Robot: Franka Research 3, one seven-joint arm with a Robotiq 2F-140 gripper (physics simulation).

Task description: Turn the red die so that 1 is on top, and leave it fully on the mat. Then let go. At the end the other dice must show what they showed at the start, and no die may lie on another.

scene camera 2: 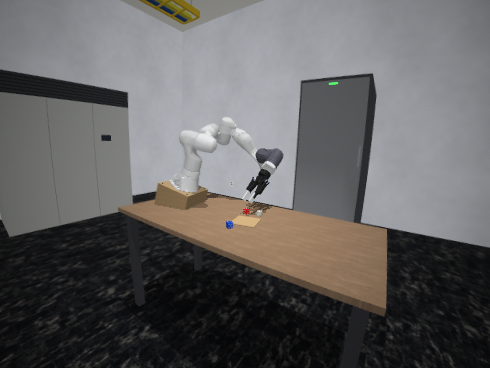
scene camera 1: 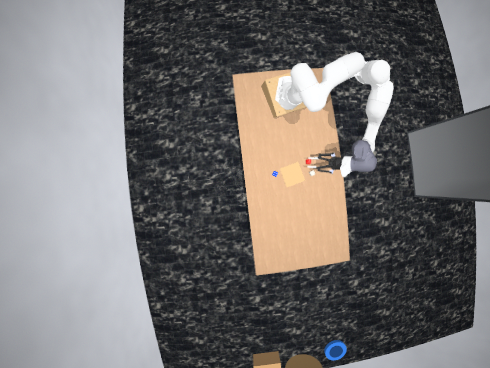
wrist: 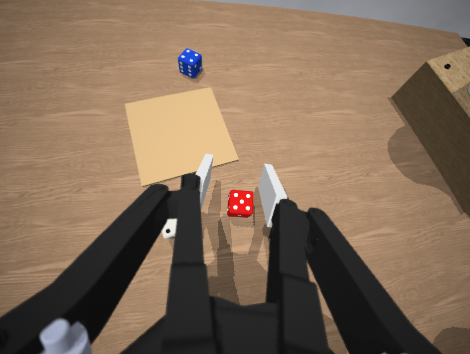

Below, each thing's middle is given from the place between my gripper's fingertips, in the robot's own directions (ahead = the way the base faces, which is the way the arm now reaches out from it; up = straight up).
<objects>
I see the tan mat (wrist: 171, 134) 70 mm ahead of my hand, 90 mm to the right of it and 80 mm below it.
</objects>
